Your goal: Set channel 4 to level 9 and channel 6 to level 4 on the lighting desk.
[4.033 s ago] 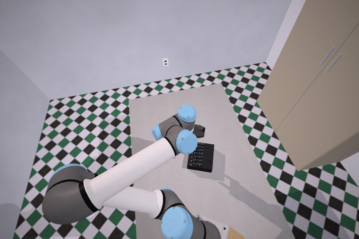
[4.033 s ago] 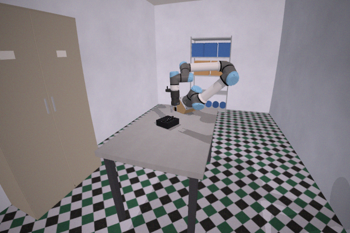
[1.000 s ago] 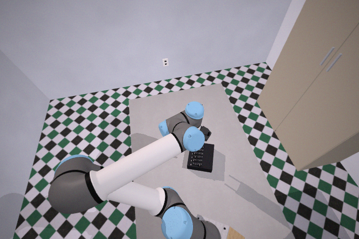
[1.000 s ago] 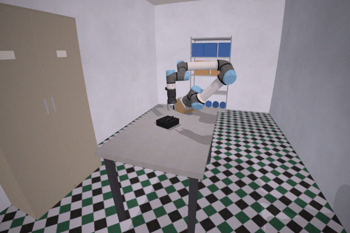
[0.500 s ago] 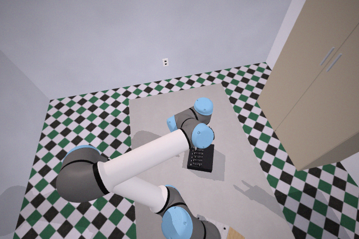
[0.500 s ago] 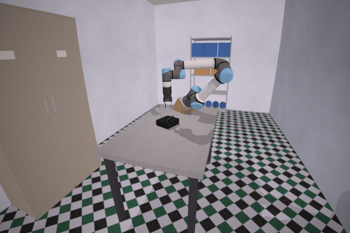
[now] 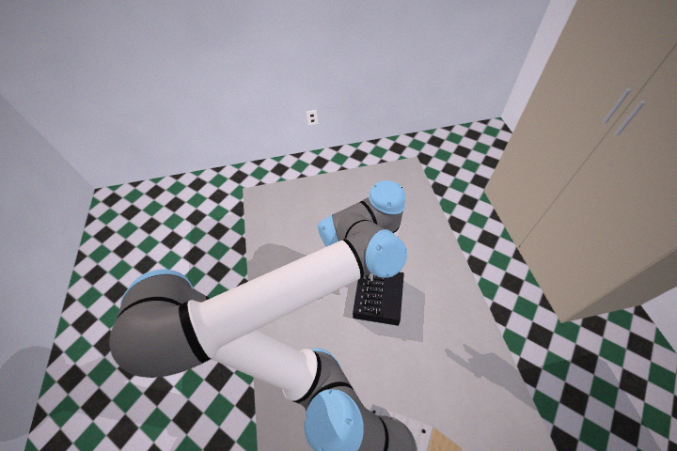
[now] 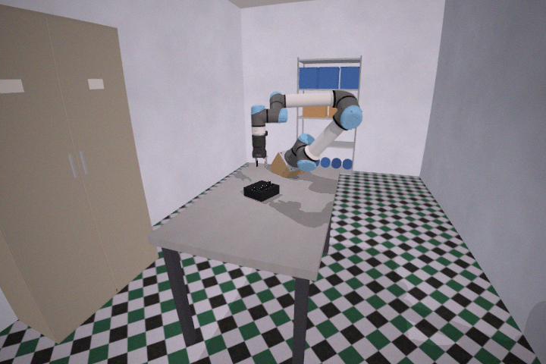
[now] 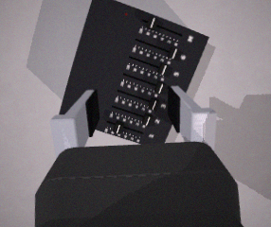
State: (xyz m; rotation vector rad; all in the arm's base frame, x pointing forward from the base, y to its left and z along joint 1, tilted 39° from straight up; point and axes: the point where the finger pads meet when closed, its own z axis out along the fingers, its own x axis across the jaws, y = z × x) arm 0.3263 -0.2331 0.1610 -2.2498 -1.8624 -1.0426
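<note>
Right now the channel 3 cap is 40 mm ahead of my hand, 20 mm to the left of it and 130 mm below it. The rest, counted from my hand: channel 6 cap 20 mm behind, 50 mm to the left, 130 mm below; then channel 2 cap 50 mm ahead, 10 mm to the left, 130 mm below; then channel 5 cap 10 mm behind, 40 mm to the left, 130 mm below.
</note>
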